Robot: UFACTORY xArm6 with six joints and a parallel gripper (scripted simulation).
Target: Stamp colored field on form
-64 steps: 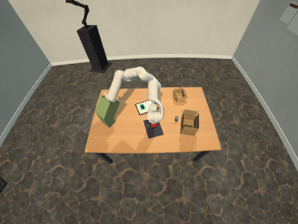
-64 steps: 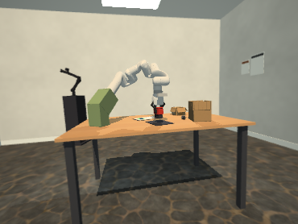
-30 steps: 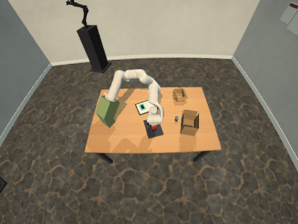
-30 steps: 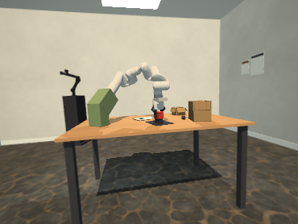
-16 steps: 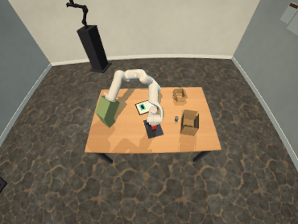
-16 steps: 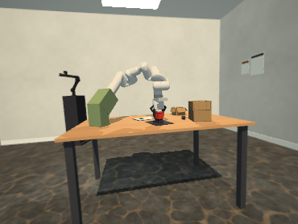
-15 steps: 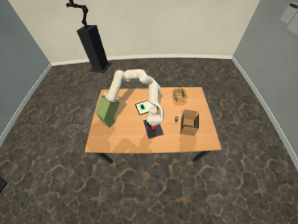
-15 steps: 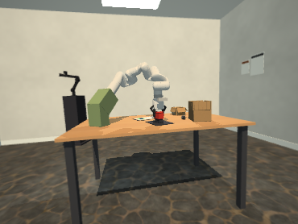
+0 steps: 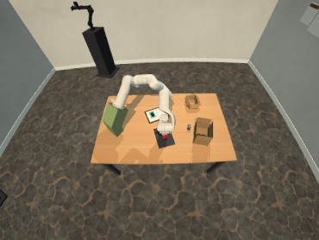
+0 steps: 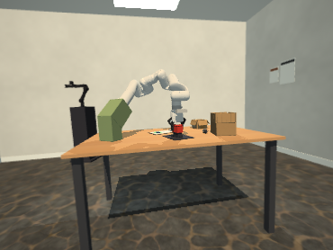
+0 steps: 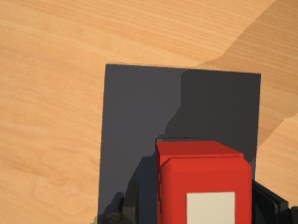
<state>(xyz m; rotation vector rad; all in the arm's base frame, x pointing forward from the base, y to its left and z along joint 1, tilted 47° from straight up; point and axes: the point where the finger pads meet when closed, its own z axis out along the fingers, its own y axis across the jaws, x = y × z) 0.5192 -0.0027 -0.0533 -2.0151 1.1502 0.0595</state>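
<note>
Right now my hand is 20 mm above the red stamp. The rest, counted from my hand: small dark object 230 mm ahead, 170 mm to the left, 50 mm below; form 150 mm behind, 270 mm to the left, 60 mm below; dark mat 70 mm below.
</note>
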